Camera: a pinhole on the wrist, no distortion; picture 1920 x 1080 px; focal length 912.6 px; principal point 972.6 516.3 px. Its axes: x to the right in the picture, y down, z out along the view. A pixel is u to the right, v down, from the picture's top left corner.
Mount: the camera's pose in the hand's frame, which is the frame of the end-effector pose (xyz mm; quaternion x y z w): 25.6 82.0 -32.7 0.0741 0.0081 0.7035 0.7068
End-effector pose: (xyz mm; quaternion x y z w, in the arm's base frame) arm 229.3 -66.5 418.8 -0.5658 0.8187 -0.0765 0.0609
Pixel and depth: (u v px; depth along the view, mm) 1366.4 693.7 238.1
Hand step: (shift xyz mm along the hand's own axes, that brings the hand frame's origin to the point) 8.2 162.0 217.7
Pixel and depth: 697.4 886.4 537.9
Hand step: -130.5 -129.9 509.5
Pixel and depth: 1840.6 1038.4 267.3
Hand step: -92.8 310.1 273.0
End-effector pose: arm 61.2 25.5 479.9 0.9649 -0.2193 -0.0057 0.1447
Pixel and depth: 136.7 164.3 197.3
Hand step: 122.2 -116.3 136.8
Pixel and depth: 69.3 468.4 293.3
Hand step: 71.9 -234.4 228.6
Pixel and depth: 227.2 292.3 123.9
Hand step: 69.1 -30.3 76.9
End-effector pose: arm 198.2 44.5 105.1 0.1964 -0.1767 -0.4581 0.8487
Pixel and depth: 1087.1 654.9 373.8
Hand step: 12.9 93.8 347.9
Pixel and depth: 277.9 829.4 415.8
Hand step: -71.2 -272.1 365.7
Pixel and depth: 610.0 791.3 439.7
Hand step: -56.9 -133.1 401.3
